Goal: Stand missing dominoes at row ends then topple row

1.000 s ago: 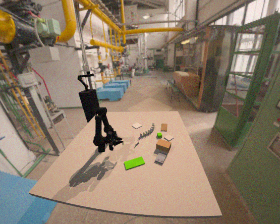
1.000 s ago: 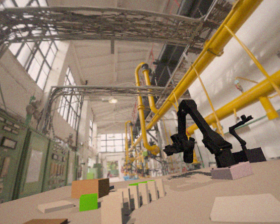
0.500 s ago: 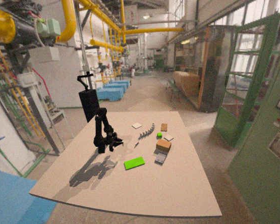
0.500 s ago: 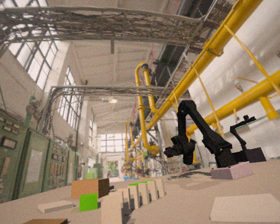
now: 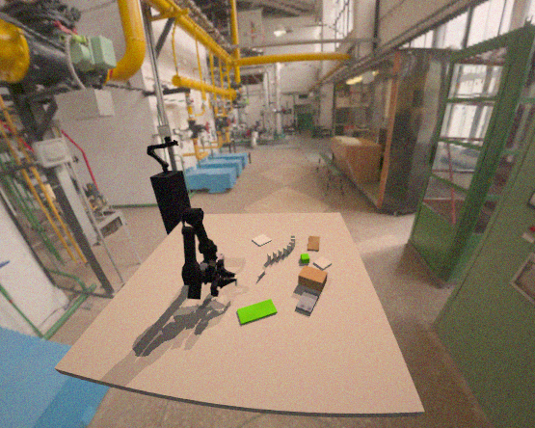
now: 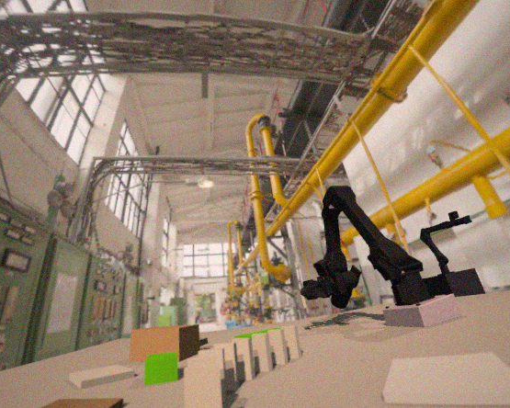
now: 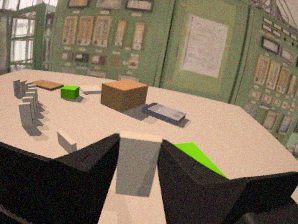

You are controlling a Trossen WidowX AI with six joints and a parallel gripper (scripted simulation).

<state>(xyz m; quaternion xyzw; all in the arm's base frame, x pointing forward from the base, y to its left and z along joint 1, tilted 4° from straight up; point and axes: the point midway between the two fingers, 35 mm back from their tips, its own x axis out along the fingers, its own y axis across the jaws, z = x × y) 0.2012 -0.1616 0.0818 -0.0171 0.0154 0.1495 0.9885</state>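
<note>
Right now the flat green block is 110 mm ahead of my gripper tip, 100 mm below it and 80 mm to the right of it. The rest, counted from my gripper tip: grey slab 320 mm ahead, 100 mm below, 20 mm to the left; green cube 310 mm to the left, 270 mm ahead, 90 mm below; brown box 330 mm ahead, 150 mm to the left, 80 mm below.
</note>
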